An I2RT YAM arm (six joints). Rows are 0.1 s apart.
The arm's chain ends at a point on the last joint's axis. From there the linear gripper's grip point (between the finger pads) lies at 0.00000 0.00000 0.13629 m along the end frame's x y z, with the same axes.
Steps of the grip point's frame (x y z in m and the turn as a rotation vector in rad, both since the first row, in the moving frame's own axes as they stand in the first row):
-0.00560, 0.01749, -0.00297, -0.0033, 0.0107, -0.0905
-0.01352, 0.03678, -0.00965, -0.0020, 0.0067, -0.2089
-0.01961, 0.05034, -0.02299, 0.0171, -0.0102, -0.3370
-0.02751, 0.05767, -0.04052, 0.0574, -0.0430, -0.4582
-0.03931, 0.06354, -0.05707, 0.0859, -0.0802, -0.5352
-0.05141, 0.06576, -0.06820, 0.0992, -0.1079, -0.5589
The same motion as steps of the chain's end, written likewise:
-0.00708, 0.01711, -0.00296, -0.0033, 0.0107, -0.0905
-0.01445, 0.03660, -0.00965, -0.0020, 0.0067, -0.2089
-0.01786, 0.05239, -0.02296, 0.0171, -0.0102, -0.3370
-0.02010, 0.06390, -0.04018, 0.0574, -0.0430, -0.4582
-0.02586, 0.07182, -0.05615, 0.0859, -0.0802, -0.5352
-0.03383, 0.07454, -0.06678, 0.0992, -0.1079, -0.5589

